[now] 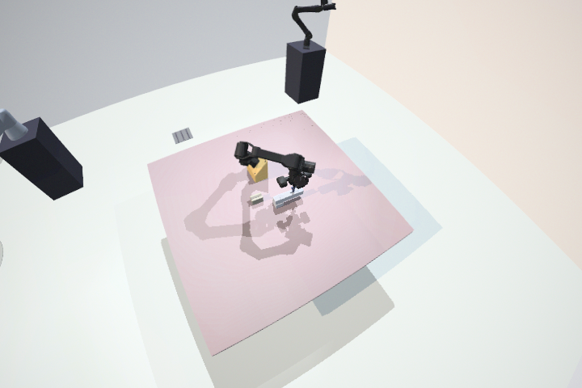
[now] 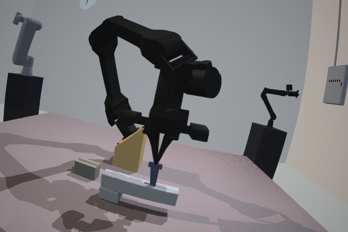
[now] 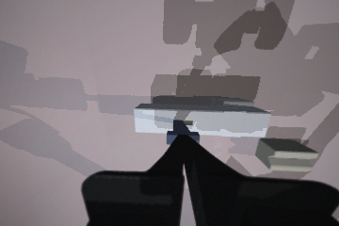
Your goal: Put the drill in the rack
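Right now the blue key is 30 mm below my gripper tip. Round my gripper tip: drill: 80 mm below, 50 mm to the right, 10 mm behind; then rack: 190 mm to the right, 110 mm below, 100 mm behind.
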